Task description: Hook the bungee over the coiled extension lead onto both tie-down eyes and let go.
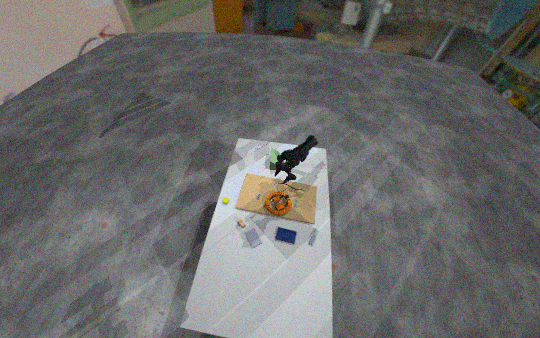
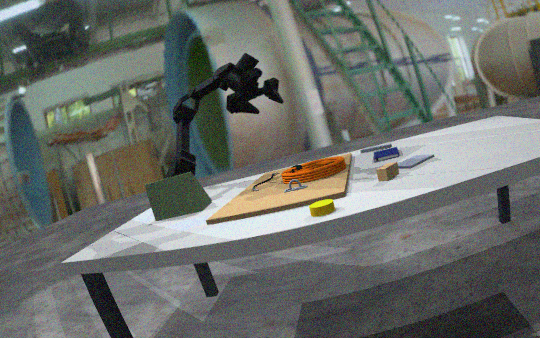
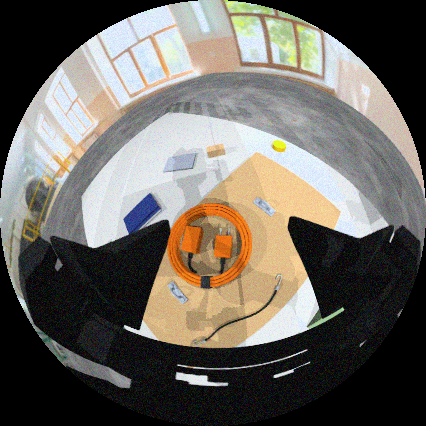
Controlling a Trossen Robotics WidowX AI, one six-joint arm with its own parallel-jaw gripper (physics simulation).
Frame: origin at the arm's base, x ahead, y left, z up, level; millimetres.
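Seen in the pictures: gripper, fingertip midpoint: (image 1: 278, 180) (image 2: 271, 107) (image 3: 230, 224); arm's base, link origin: (image 1: 279, 159) (image 2: 179, 196).
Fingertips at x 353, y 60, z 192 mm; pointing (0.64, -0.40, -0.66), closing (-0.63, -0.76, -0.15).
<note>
Offsets run from my fingertips to a thing's middle. "*": to the spot under its first point. Level surfaces: height alone.
The orange coiled extension lead @[69 mm ahead, 31 mm left, 211 mm down] (image 1: 268, 205) (image 2: 315, 169) (image 3: 245, 245) lies flat on the wooden board @[226 mm down] (image 1: 250, 187) (image 2: 240, 210) (image 3: 280, 175). It sits between two grey tie-down eyes; one eye @[47 mm ahead, 135 mm right, 213 mm down] (image 1: 259, 196) (image 2: 295, 186) (image 3: 264, 206) is on the yellow disc's side, the other eye @[28 mm ahead, 168 mm left, 213 mm down] (image 1: 296, 203) (image 3: 178, 292) is across the coil. The black bungee @[* 113 mm back, 120 mm left, 227 mm down] (image 1: 293, 187) (image 2: 263, 183) (image 3: 248, 316) lies curved on the board beside the coil, on the arm's side, with both metal end hooks away from the eyes. My gripper (image 1: 281, 178) (image 2: 270, 106) (image 3: 230, 224) is open and empty, high above the board.
A green wedge-like block (image 1: 274, 158) (image 2: 177, 197) stands near the arm's base. A yellow disc @[160 mm ahead, 377 mm right, 229 mm down] (image 1: 226, 200) (image 2: 322, 207) (image 3: 279, 146) lies beside the board. Beyond it are a wooden block @[305 mm ahead, 193 mm right, 223 mm down] (image 2: 387, 171) (image 3: 216, 150), a blue box @[300 mm ahead, 147 mm left, 232 mm down] (image 1: 286, 235) (image 3: 142, 212), a grey-blue plate @[384 mm ahead, 75 mm right, 235 mm down] (image 1: 253, 237) and a grey strip @[258 mm ahead, 347 mm left, 232 mm down] (image 1: 313, 237).
</note>
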